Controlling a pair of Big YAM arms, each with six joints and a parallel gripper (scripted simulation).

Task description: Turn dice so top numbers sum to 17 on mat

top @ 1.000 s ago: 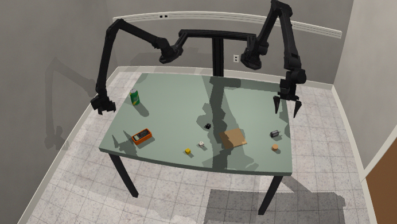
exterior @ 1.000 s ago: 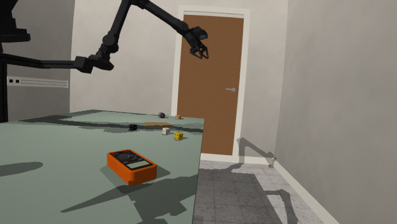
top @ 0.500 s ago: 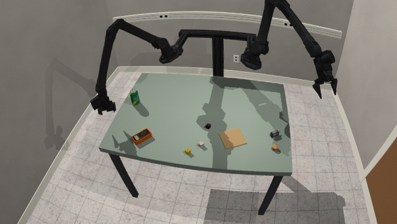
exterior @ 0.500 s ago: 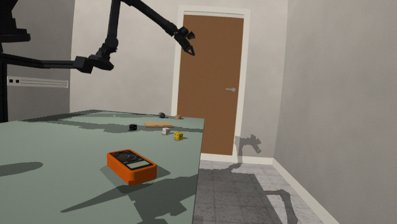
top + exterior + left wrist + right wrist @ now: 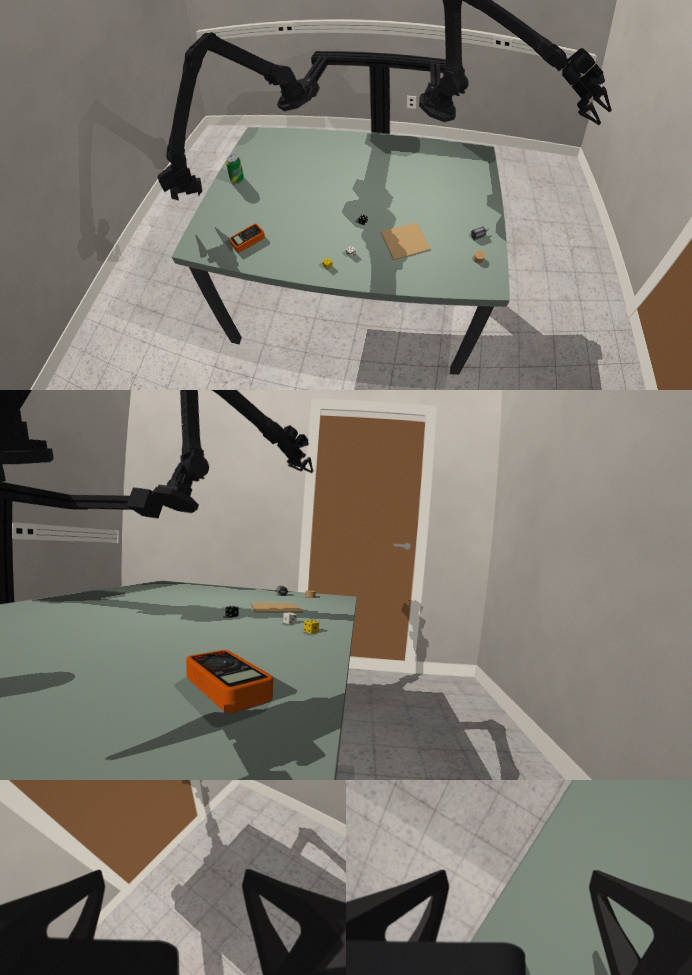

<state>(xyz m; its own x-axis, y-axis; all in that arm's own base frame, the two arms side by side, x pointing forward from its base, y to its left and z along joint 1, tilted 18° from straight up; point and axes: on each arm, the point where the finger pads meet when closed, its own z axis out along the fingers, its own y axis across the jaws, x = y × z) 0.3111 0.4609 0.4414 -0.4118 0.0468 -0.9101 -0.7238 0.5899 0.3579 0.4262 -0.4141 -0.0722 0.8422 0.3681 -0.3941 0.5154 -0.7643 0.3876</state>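
Right now my right hand is 90 mm short of the white die, 680 mm to the right of it and 90 mm above it. Round my right hand: black die (70 mm behind, 700 mm to the left, 90 mm below); then yellow die (160 mm ahead, 620 mm to the left, 90 mm below); then tan mat (10 mm ahead, 860 mm to the left, 100 mm below).
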